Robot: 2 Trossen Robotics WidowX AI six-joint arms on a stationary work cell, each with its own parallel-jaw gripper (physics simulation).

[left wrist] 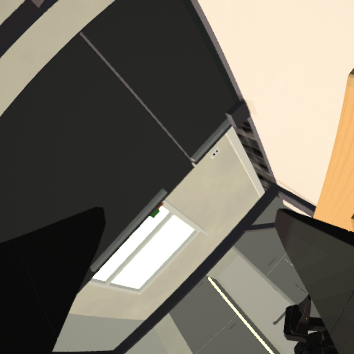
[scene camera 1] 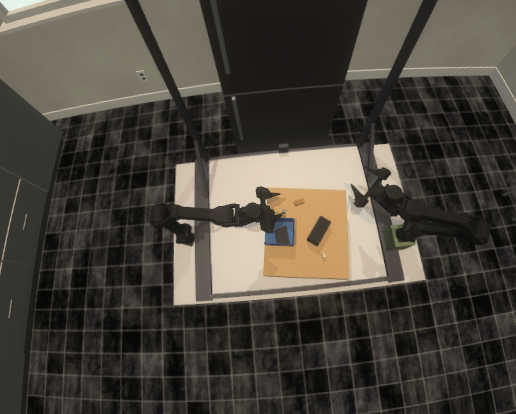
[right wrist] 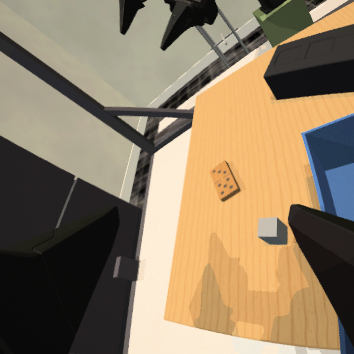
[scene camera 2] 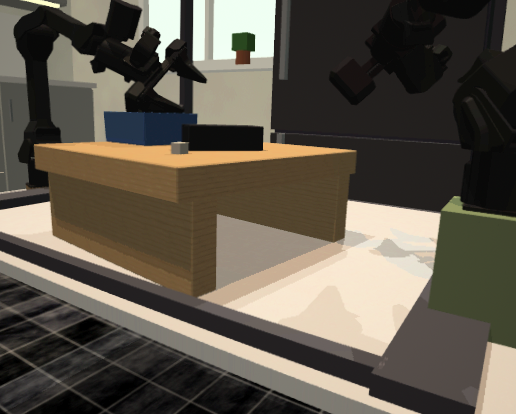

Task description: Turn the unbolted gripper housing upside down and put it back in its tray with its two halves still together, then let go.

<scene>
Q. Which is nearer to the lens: the black block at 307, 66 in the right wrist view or the small grey cube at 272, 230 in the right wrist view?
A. The small grey cube.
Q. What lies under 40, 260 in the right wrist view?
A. The right gripper.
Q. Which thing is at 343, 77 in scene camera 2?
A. The left gripper.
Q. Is the left gripper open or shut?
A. Open.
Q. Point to a blue tray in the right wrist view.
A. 321, 143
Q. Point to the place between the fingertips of the left gripper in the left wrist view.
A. At 191, 216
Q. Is the right gripper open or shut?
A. Open.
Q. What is the left gripper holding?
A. Nothing.
</scene>
